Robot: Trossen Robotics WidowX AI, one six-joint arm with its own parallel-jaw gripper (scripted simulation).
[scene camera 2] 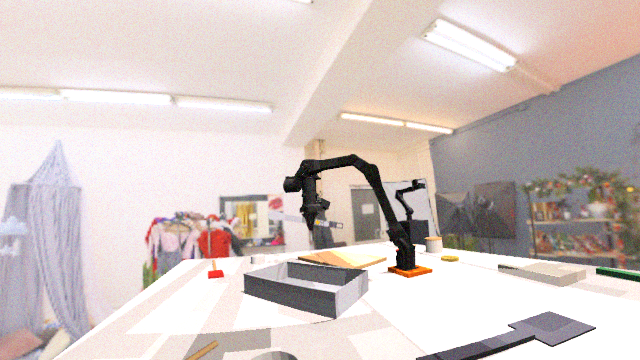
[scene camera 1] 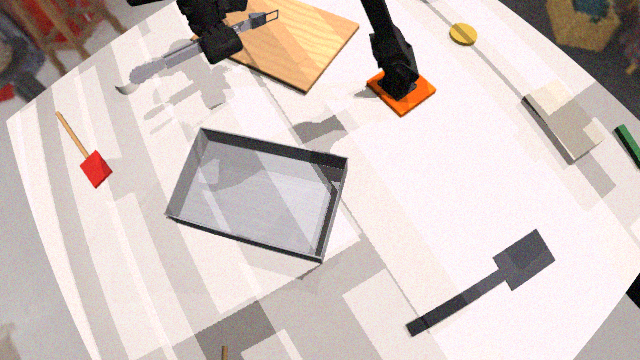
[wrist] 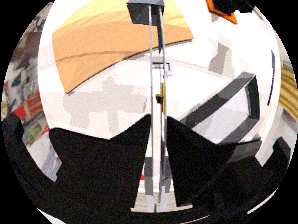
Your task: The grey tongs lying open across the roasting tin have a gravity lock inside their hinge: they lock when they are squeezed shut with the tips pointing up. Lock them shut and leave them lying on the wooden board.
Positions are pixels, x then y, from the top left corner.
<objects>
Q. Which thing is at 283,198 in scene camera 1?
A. A grey roasting tin.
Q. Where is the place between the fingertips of the gripper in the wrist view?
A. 157,119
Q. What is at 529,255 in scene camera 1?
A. A black spatula.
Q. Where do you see a red spatula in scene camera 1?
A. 95,168
</objects>
